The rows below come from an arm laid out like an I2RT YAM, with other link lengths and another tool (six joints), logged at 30 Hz.
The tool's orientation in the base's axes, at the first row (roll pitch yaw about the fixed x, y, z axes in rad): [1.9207 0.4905 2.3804]
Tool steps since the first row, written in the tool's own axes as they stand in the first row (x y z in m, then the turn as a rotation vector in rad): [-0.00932 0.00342 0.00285 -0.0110 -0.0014 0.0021]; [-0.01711 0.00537 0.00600 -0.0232 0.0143 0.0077]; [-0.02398 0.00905 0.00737 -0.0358 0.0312 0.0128]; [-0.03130 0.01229 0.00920 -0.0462 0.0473 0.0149]
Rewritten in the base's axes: [0.00785 -0.00216 0.00636 0.0087 -0.0063 0.0034]; [0.01507 -0.00403 0.01070 0.0195 -0.0018 0.0205]; [0.02019 -0.00539 0.01657 0.0300 0.0028 0.0388]; [0.02600 -0.00701 0.02215 0.0369 0.0065 0.0565]
